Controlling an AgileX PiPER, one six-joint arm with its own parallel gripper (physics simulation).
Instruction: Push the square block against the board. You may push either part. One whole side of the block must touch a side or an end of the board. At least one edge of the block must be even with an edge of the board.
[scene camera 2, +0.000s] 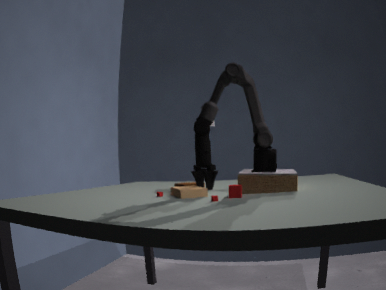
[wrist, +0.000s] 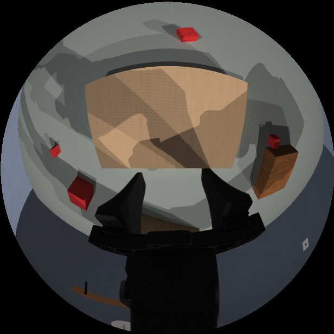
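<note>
The light tan square block (scene camera 2: 190, 192) (wrist: 167, 117) lies flat on the table. The darker brown board (scene camera 2: 185, 184) (wrist: 276, 170) lies behind it in the scene view and off to its right in the wrist view, with a strip of table between the two. My gripper (scene camera 2: 206, 187) (wrist: 172, 175) points down with its fingers apart, open and with nothing between them. Its fingertips are low, by the block's near edge in the wrist view. Whether they touch the block, I cannot tell. The block hides part of the board in the scene view.
A larger red cube (scene camera 2: 235, 191) (wrist: 81, 193) and a small red cube (scene camera 2: 214, 198) (wrist: 55, 150) stand left in the wrist view. Another red piece (scene camera 2: 159, 194) (wrist: 187, 34) lies beyond the block. A small red cube (wrist: 273, 141) is by the board's end. The arm's base box (scene camera 2: 267, 183) stands behind.
</note>
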